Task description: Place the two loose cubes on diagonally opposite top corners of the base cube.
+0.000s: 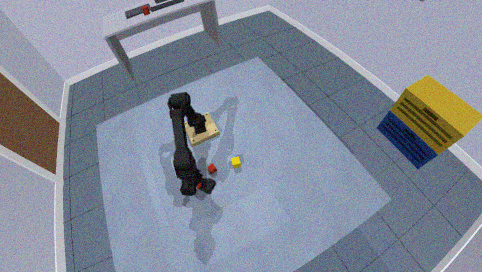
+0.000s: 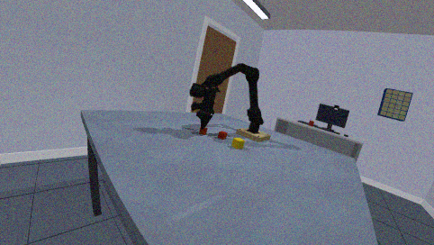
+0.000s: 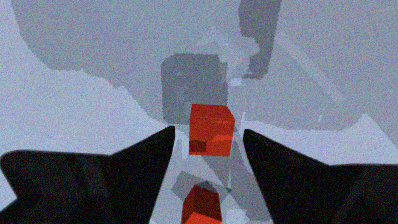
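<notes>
Right now the yellow cube is 7 cm behind my gripper tip, 20 cm to the left of it and 1 cm below it. Also, from my gripper tip: red cube 8 cm behind, 8 cm to the left, 1 cm below.
</notes>
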